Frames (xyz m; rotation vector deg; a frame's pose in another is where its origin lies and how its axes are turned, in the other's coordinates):
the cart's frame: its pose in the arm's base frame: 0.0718 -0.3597 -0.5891 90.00 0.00 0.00
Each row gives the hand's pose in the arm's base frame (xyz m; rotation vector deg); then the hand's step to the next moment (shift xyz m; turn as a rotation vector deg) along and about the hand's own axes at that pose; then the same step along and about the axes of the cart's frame.
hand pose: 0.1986 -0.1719 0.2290 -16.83 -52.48 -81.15
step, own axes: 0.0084 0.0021 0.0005 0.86 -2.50 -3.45
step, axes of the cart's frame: 0.0009 0.0068 0.0053 -1.13 -2.45 3.41
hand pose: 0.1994 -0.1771 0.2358 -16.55 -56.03 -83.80
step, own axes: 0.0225 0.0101 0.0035 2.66 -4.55 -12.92
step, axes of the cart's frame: 0.0038 0.0217 0.0116 0.24 -7.71 11.63
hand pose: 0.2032 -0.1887 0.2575 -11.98 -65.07 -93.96
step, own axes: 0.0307 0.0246 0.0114 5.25 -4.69 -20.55
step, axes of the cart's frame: 0.0034 0.0394 0.0108 2.06 -10.18 19.08
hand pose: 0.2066 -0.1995 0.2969 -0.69 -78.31 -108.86
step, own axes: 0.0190 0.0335 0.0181 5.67 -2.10 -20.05
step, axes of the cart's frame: -0.0010 0.0425 0.0003 3.09 -7.72 19.22
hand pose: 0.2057 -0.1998 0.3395 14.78 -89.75 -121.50
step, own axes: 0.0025 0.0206 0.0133 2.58 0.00 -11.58
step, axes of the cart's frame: -0.0023 0.0239 -0.0054 2.71 -3.41 11.03
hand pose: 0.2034 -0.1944 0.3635 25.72 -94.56 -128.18
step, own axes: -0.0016 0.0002 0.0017 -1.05 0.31 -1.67
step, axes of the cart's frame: 0.0007 0.0008 -0.0021 1.69 -0.11 1.06
